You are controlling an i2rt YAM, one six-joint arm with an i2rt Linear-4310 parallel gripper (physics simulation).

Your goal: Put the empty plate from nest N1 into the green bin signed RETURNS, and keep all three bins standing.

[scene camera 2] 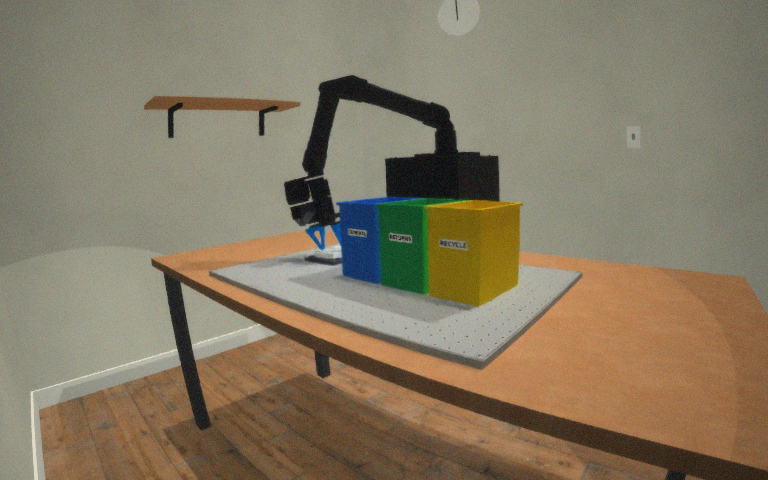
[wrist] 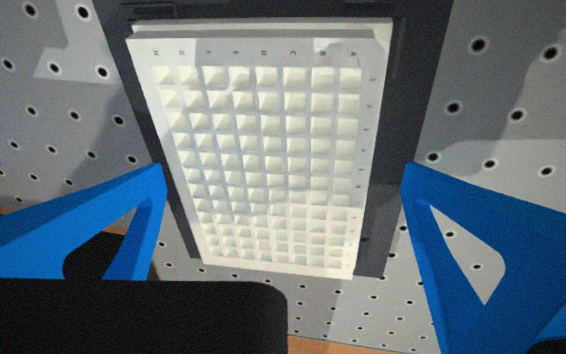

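Scene:
Yellow bin in scene camera 2 [473, 246]. Green bin in scene camera 2 [403, 225]. Blue bin in scene camera 2 [359, 220]. In the wrist view, yellow bin out of frame. In the wrist view, green bin out of frame. In the wrist view, blue bin out of frame.

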